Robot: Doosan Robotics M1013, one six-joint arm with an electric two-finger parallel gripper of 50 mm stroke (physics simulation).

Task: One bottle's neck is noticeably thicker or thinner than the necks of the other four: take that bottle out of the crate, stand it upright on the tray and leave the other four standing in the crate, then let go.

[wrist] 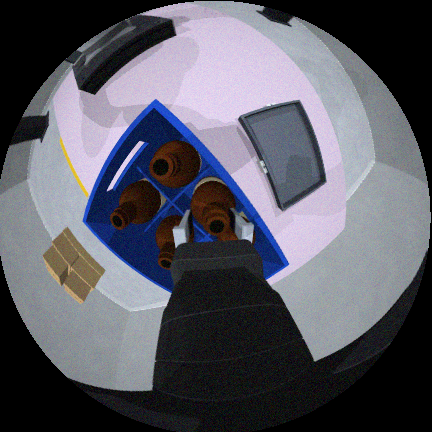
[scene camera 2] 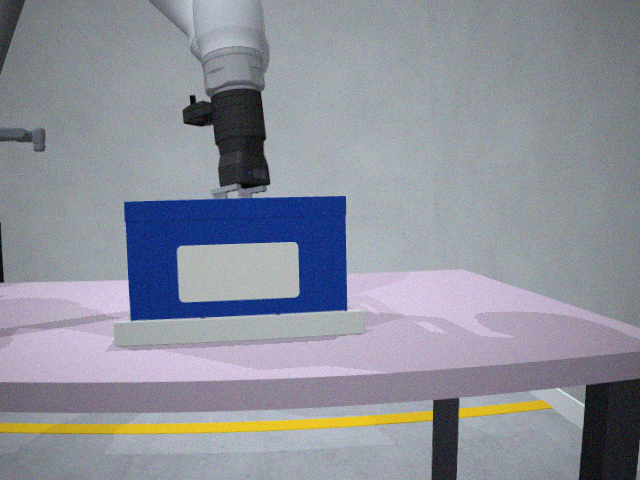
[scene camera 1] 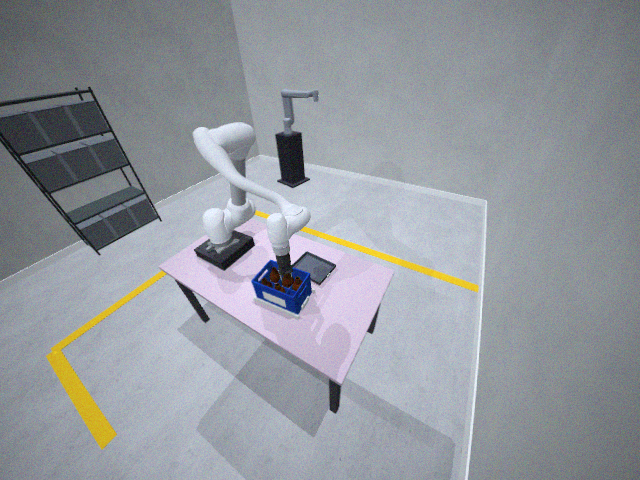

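The blue crate holds brown bottles standing in its compartments. My gripper is open, lowered into the crate, its fingers on either side of one bottle's neck, holding nothing. In the scene camera 2 view the crate wall hides the fingertips. In the wrist view, one bottle stands at the upper corner, another at the left, and a third left of the fingers. A further bottle is mostly hidden by the gripper. I cannot tell which neck differs. The tray is bare.
The crate stands on a low pale base on the pink table. The tray lies close beside the crate, past its long wall in the wrist view. The arm's black mounting block stands at the table's other end.
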